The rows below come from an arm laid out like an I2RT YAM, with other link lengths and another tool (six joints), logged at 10 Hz.
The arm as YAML. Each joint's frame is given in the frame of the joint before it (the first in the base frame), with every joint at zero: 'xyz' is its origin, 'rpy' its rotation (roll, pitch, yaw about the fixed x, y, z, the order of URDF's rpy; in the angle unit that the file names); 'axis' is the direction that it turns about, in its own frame. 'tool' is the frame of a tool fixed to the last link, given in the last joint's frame.
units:
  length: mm
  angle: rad
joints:
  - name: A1
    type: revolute
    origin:
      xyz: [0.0, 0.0, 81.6]
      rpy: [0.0, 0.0, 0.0]
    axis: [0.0, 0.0, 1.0]
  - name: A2
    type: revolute
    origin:
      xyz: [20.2, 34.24, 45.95]
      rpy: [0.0, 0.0, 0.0]
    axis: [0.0, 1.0, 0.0]
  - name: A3
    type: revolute
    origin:
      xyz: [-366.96, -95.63, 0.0]
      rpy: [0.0, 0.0, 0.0]
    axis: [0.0, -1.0, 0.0]
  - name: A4
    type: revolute
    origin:
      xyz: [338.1, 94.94, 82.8]
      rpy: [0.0, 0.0, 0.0]
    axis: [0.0, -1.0, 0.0]
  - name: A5
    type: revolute
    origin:
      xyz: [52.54, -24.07, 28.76]
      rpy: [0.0, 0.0, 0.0]
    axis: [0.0, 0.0, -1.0]
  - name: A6
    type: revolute
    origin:
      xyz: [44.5, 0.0, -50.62]
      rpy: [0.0, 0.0, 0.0]
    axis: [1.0, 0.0, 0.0]
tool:
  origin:
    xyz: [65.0, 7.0, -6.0]
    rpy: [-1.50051, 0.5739, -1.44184]
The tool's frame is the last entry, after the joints.
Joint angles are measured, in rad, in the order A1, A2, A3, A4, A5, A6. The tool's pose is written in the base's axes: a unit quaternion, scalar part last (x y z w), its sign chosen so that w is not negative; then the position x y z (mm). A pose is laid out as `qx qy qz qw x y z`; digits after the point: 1 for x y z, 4 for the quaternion.
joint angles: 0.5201 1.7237 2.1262 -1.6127 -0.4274 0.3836
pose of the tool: -0.5351 0.7806 0.2299 0.2269 302.0 245.3 551.1
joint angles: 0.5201 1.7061 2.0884 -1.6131 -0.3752 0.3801
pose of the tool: -0.5360 0.7895 0.2052 0.2176 300.6 238.7 543.3
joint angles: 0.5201 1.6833 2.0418 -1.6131 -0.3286 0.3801
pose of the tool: -0.5355 0.7982 0.1834 0.2061 297.3 231.4 534.9
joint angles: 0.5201 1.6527 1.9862 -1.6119 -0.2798 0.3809
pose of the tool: -0.5347 0.8066 0.1603 0.1944 291.6 222.4 526.3
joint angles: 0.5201 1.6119 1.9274 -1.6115 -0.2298 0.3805
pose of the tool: -0.5347 0.8131 0.1363 0.1854 282.2 211.1 519.8
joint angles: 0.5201 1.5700 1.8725 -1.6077 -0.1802 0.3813
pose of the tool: -0.5341 0.8183 0.1121 0.1803 272.6 199.5 514.6
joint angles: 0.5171 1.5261 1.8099 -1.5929 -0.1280 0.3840
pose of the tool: -0.5313 0.8238 0.0862 0.1778 264.6 187.4 507.3
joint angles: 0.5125 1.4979 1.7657 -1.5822 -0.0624 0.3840
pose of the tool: -0.5285 0.8291 0.0534 0.1742 261.8 176.0 500.5
